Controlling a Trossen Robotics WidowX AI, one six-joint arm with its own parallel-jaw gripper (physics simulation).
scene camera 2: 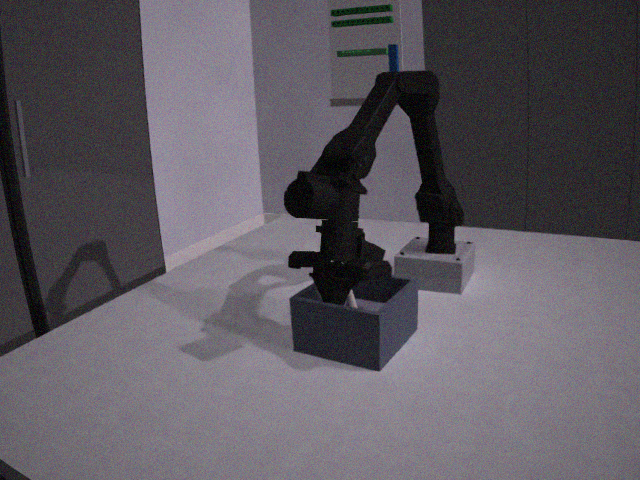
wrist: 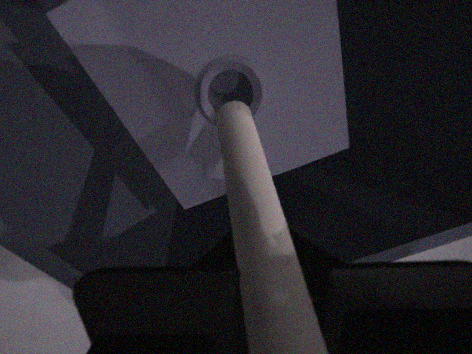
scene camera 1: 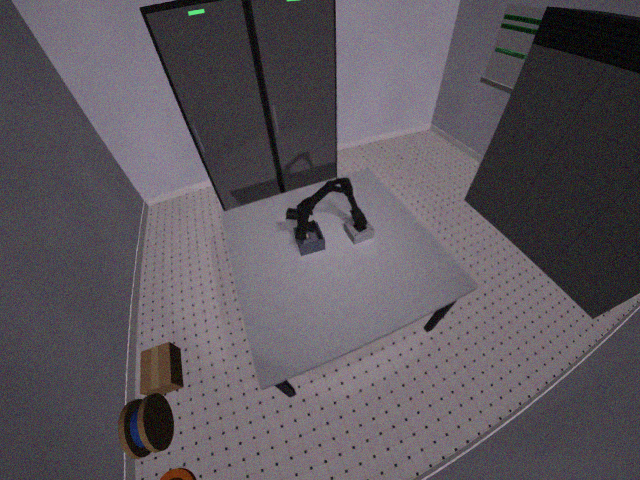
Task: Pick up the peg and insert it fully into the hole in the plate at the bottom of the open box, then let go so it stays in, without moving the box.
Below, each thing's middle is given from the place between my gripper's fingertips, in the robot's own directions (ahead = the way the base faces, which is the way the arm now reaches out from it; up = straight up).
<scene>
I see the peg (wrist: pixel 276 303) 4 cm behind my hand, 2 cm to the left of it and 3 cm above it. Round my hand: blue-grey box (scene camera 2: pixel 363 338) (6 cm behind, 3 cm to the left, 2 cm below).
</scene>
